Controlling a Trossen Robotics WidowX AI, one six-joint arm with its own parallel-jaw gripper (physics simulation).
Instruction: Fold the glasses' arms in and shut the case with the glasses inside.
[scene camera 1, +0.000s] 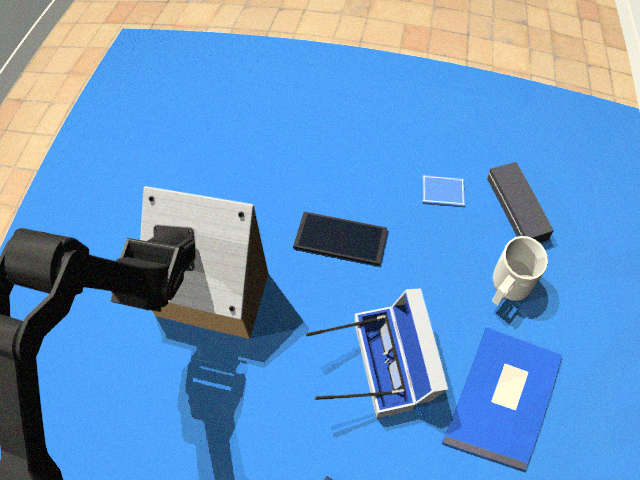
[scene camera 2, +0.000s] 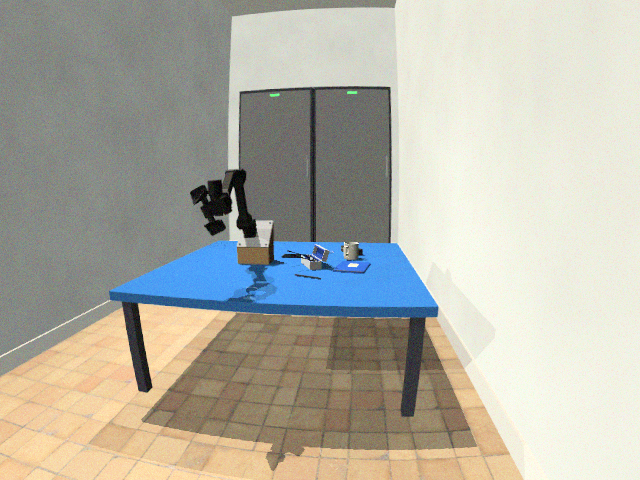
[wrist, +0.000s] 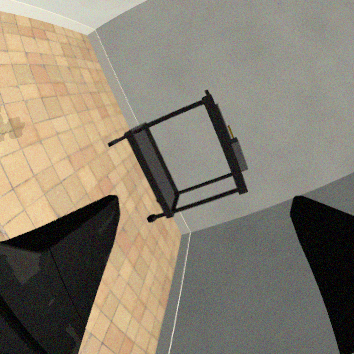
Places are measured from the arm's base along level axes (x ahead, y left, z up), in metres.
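Pixels of known places: gripper, fingertip midpoint: (scene camera 2: 199, 214) (wrist: 209, 205); arm's base at its link origin: (scene camera 1: 174, 247) (scene camera 2: 250, 232).
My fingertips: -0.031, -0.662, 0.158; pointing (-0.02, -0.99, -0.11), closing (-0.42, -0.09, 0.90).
Note:
Ahead of a thing's pixels: the offset from my fingertips to its middle, as dx, dy, dz. "pt": to the spot under its first point.
The white glasses case @(pt +0.386, +0.499, -0.294) (scene camera 1: 395, 411) (scene camera 2: 311, 265) with a blue lining stands on the blue table, its lid @(+0.406, +0.594, -0.251) (scene camera 1: 430, 341) (scene camera 2: 320, 253) tilted up on the right side in scene camera 1. The glasses @(pt +0.378, +0.557, -0.291) (scene camera 1: 395, 375) have their front lying inside the case. Both glasses' arms are unfolded and stick out over the case's left wall; one arm (scene camera 1: 330, 329) is at the far end and the other arm (scene camera 1: 343, 397) at the near end. My gripper (scene camera 2: 203, 211) (wrist: 209, 205) is open and empty, raised high to the left of the table, well away from the case. Its fingers do not show in scene camera 1.
A wedge mount (scene camera 1: 217, 263) carries my arm. A dark phone-like slab @(+0.261, +0.797, -0.310) (scene camera 1: 341, 238), a small light-blue square @(pt +0.435, +0.922, -0.309) (scene camera 1: 443, 190), a dark box @(+0.583, +0.907, -0.296) (scene camera 1: 520, 201), a mug @(+0.564, +0.745, -0.266) (scene camera 1: 521, 273) and a blue notebook @(+0.566, +0.539, -0.310) (scene camera 1: 478, 392) surround the case. A thin dark stick @(+0.358, +0.350, -0.309) (scene camera 2: 308, 276) lies nearer the table's front edge.

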